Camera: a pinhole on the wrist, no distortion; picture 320 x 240 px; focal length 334.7 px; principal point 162.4 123.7 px. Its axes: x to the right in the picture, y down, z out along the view. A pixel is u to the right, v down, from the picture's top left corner.
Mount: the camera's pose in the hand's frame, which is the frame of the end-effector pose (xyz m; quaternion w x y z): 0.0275 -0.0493 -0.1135 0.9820 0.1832 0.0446 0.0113
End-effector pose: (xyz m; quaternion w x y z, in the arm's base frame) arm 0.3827 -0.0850 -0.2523 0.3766 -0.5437 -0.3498 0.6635
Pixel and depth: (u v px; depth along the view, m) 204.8 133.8 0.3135
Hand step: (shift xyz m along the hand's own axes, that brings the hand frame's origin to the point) 0.0957 -0.1514 0.1778
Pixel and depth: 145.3 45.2 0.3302
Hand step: 0.0414 -0.2407 0.1667
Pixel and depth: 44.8 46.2 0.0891
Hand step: 0.0046 -0.1017 -0.0356
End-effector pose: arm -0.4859 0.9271 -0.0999 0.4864 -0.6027 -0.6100 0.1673
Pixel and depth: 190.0 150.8 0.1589
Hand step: 0.0550 -0.0938 0.0377
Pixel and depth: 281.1 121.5 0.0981
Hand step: 0.0711 -0.0838 -0.0255
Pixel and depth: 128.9 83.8 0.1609
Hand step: 0.0263 -0.1255 0.0304
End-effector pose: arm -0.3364 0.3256 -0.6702 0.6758 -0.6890 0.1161 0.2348
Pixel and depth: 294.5 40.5 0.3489
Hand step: 0.1971 -0.2501 0.1678
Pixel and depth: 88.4 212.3 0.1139
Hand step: 0.0127 -0.0630 0.0053
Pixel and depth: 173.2 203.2 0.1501
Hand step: 0.0459 -0.0697 0.0384
